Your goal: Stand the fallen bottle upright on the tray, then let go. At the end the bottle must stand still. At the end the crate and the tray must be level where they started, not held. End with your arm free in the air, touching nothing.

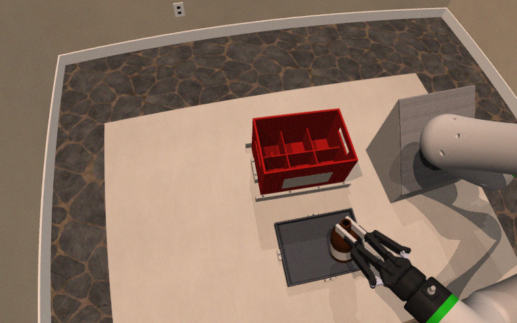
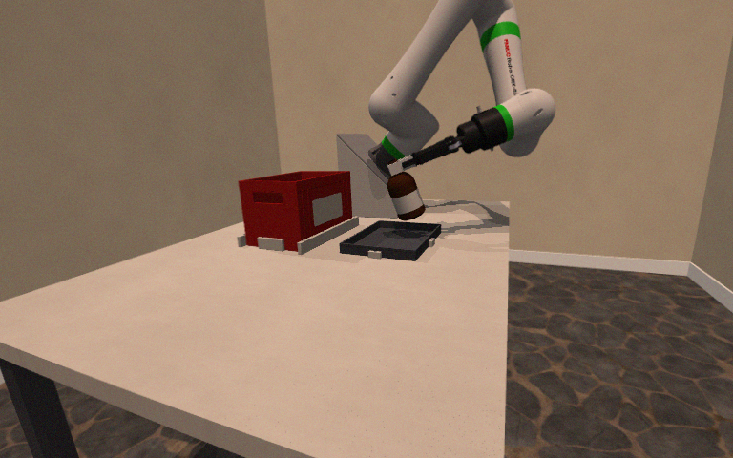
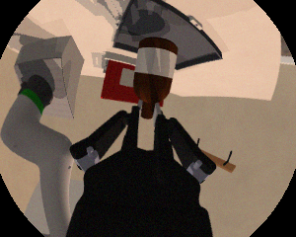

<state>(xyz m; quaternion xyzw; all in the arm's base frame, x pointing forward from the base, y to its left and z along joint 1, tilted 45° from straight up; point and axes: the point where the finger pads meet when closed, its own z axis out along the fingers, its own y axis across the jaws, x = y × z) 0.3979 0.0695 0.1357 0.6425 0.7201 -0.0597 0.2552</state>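
Now: the brown bottle 6 cm below my hand. Also, from my hand: red crate: 29 cm to the right, 11 cm below; dark grey tray: 3 cm ahead, 2 cm to the right, 19 cm below.
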